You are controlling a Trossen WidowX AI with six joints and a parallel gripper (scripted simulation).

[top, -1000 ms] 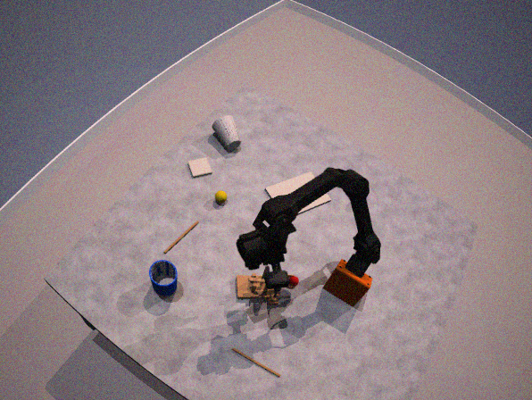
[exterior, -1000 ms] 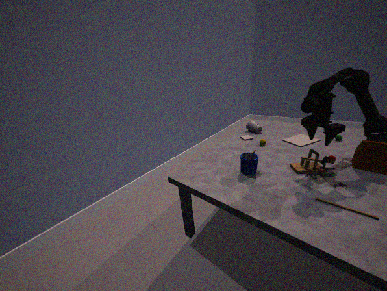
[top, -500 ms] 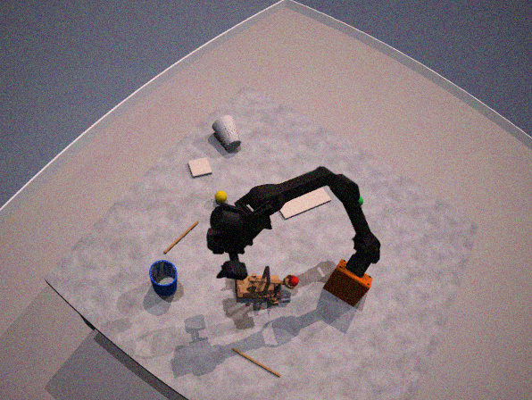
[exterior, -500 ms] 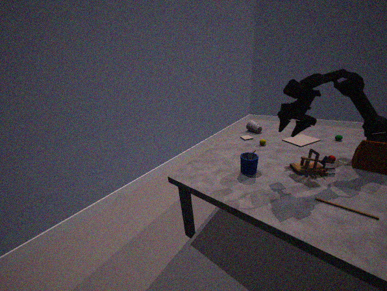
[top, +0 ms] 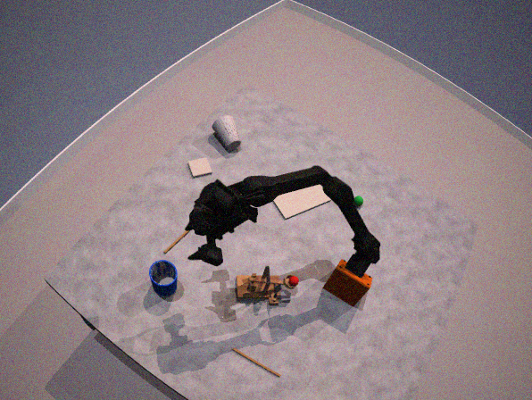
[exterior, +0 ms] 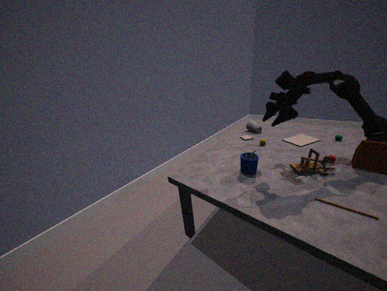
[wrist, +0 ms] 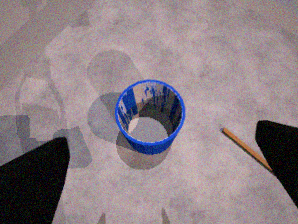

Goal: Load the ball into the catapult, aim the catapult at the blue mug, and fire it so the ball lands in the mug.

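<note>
Now: gripper tip 26 cm past the red ball, 22 cm to the left of it and 21 cm above it. The rest, counted from my gripper tip: blue mug: 24 cm below, 6 cm to the left, 5 cm ahead; then wooden catapult: 22 cm below, 21 cm behind, 17 cm to the right; then yellow ball: 33 cm to the right, 25 cm below, 15 cm ahead.
</note>
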